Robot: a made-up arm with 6 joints.
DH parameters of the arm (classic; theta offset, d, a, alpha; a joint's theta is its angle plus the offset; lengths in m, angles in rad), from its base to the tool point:
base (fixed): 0 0.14 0 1.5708
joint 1: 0 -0.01 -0.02 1.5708
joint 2: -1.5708 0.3 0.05 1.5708
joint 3: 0 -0.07 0.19 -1.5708
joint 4: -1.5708 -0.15 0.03 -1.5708
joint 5: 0 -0.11 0.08 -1.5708
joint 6: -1.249 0 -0.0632 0
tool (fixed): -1.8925 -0.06 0 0
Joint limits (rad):
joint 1: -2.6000..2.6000
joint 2: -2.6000..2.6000
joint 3: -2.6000..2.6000
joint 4: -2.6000..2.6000
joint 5: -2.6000..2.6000
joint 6: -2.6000..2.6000
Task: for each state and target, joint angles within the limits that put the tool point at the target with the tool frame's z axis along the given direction. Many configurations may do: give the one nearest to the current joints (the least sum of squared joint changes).
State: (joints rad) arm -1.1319 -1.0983 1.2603 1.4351 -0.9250 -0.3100
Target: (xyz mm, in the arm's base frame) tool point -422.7 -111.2 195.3 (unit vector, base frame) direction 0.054 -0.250 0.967
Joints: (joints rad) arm -1.1229 -1.5811 0.6742 0.9965 -0.4600 -0.4222
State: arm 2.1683 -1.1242 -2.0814 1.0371 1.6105 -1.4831
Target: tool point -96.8 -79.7 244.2 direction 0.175 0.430 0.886
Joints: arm 2.2733 -1.6529 -1.4321 1.1158 1.0552 -1.7721
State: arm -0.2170 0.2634 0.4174 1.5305 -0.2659 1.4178
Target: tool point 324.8 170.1 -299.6 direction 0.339 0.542 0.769
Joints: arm 0.2491 0.9141 1.0553 2.0637 0.2410 1.4159
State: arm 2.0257 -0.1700 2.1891 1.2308 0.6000 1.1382
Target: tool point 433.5 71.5 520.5 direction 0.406 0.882 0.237
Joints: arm 2.4218 -0.2413 1.8128 1.8637 -0.2310 1.0262
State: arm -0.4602 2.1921 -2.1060 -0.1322 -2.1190 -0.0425
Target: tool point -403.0 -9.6 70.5 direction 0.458 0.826 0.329
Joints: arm -1.1942 1.6780 -2.6000 0.5321 -1.9311 0.5953
